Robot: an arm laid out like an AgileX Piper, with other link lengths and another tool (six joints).
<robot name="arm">
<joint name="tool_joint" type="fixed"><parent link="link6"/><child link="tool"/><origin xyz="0.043 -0.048 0.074" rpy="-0.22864 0 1.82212"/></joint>
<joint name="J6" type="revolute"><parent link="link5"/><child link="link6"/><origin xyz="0 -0.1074 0" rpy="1.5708 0 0"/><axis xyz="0 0 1"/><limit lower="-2.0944" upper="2.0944"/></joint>
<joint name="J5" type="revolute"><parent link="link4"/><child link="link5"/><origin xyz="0 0 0" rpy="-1.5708 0 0"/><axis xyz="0 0 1"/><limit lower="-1.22" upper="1.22"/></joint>
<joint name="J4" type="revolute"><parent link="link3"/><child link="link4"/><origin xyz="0.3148 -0.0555 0" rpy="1.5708 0 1.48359"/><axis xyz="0 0 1"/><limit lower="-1.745" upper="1.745"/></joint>
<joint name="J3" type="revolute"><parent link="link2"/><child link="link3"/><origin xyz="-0.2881 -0.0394 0" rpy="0 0 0"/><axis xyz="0 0 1"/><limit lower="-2.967" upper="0"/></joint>
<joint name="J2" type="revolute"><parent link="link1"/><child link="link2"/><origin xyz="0 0 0" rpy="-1.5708 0 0"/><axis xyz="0 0 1"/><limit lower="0" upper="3.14"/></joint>
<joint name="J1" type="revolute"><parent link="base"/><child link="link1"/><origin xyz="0 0 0.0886" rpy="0 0 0"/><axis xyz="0 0 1"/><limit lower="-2.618" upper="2.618"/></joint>
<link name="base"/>
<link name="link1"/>
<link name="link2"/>
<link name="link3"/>
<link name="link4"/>
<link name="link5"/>
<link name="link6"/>
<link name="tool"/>
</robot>
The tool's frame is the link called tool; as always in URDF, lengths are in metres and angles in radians.
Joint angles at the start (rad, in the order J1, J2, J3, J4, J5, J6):
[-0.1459, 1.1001, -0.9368, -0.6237, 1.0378, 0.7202]
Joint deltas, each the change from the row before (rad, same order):
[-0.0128, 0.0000, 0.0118, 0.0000, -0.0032, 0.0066]
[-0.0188, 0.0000, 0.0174, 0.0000, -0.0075, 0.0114]
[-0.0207, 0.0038, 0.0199, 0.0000, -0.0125, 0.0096]
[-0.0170, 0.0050, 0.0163, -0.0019, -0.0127, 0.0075]
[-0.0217, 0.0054, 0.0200, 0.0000, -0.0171, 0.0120]
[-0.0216, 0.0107, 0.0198, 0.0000, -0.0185, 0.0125]
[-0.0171, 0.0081, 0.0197, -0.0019, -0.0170, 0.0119]
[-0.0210, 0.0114, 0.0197, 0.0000, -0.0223, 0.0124]
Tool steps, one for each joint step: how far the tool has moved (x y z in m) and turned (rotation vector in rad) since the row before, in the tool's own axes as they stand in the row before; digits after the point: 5 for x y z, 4 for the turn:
[-0.00370, -0.00364, 0.00255, 0.0070, -0.0139, 0.0071]
[-0.00500, -0.00525, 0.00394, 0.0089, -0.0186, 0.0128]
[-0.00475, -0.00613, 0.00557, 0.0107, -0.0180, 0.0095]
[-0.00363, -0.00482, 0.00519, 0.0076, -0.0140, 0.0057]
[-0.00428, -0.00625, 0.00622, 0.0098, -0.0160, 0.0127]
[-0.00375, -0.00700, 0.00725, 0.0129, -0.0168, 0.0107]
[-0.00337, -0.00661, 0.00622, 0.0105, -0.0137, 0.0078]
[-0.00328, -0.00698, 0.00745, 0.0119, -0.0132, 0.0113]

